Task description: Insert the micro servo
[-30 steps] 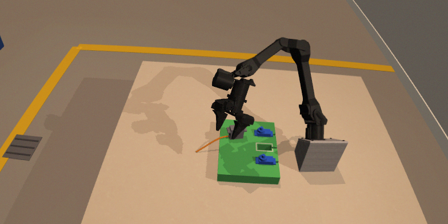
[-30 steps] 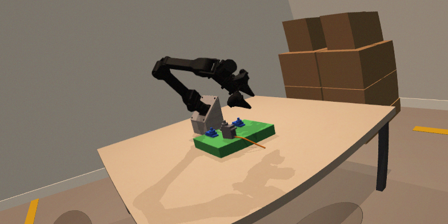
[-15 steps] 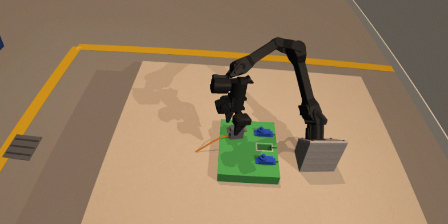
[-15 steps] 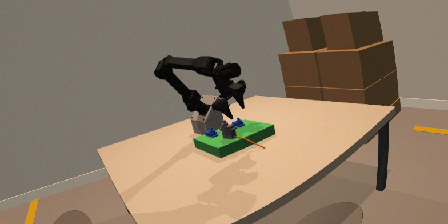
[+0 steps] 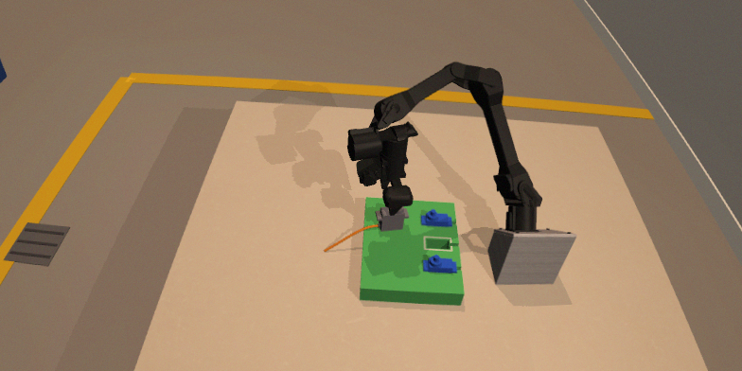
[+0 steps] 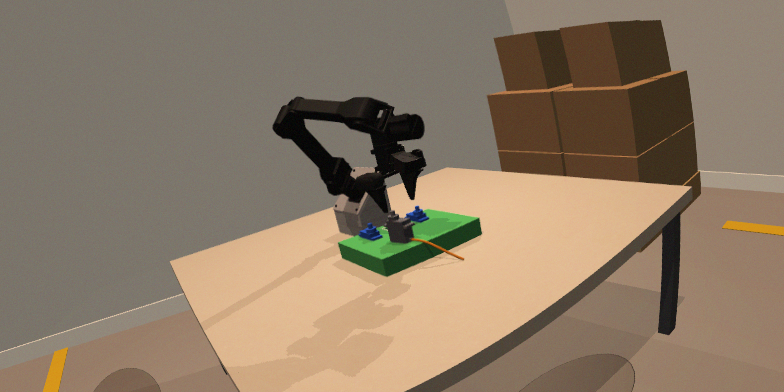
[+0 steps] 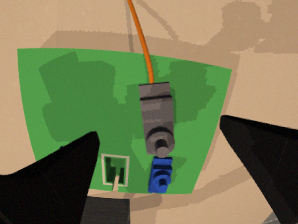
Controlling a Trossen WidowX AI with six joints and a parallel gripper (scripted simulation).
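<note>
The green deck is 20 mm behind my gripper tip, 50 mm to the left of it and 120 mm below it.
</note>
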